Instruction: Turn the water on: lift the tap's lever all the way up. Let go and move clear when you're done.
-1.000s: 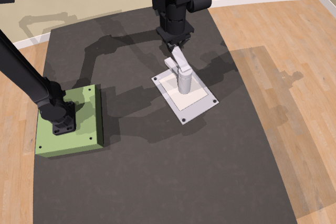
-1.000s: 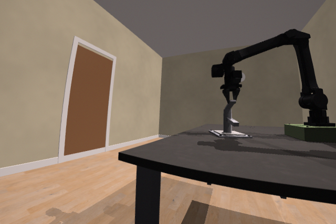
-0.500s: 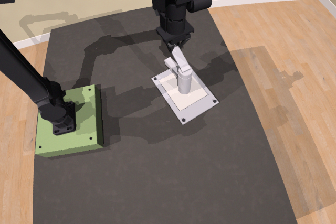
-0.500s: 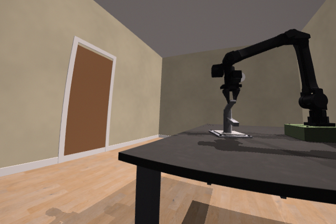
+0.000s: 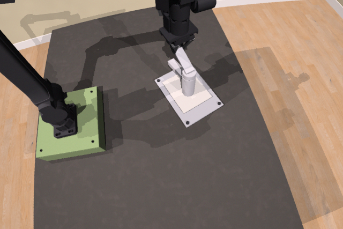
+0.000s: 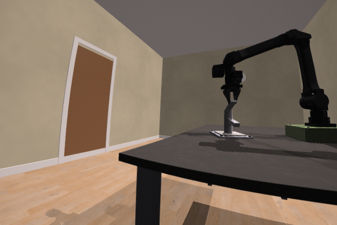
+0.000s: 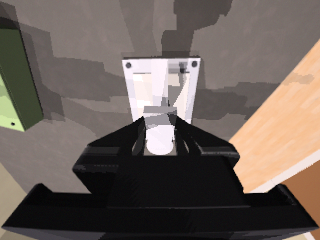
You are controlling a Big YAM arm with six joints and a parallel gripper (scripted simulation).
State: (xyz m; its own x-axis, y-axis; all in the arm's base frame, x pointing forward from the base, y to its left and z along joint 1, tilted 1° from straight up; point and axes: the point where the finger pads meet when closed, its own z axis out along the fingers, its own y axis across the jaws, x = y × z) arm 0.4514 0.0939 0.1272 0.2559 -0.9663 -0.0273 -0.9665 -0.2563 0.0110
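Now: the lever 1 cm ahead of my hand, 3 cm to the right of it and 1 cm below it. Also, from my hand: grey tap 1 cm ahead, 5 cm to the right, 8 cm below.
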